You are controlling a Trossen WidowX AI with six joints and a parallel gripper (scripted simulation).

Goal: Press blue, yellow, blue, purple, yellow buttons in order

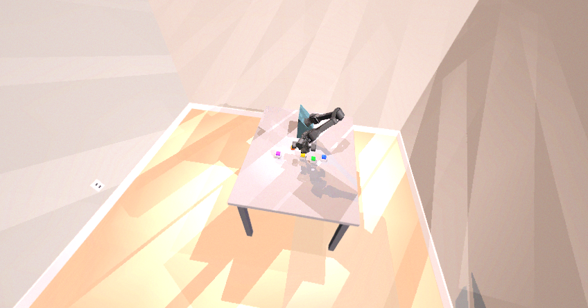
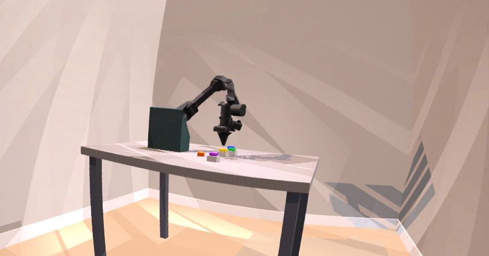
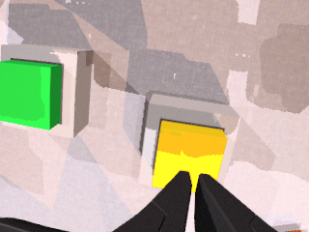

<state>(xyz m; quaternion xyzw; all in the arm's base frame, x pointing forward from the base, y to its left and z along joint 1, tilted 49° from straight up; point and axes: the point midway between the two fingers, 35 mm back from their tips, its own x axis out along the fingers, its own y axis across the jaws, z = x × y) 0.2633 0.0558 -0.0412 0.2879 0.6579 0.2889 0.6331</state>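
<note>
The yellow button is 2 cm below my gripper tip. Also, from my gripper tip: orange block: 9 cm behind, 9 cm to the right, 5 cm below; then blue button: 1 cm behind, 17 cm to the left, 2 cm below; then green button: 2 cm ahead, 9 cm to the left, 2 cm below.
</note>
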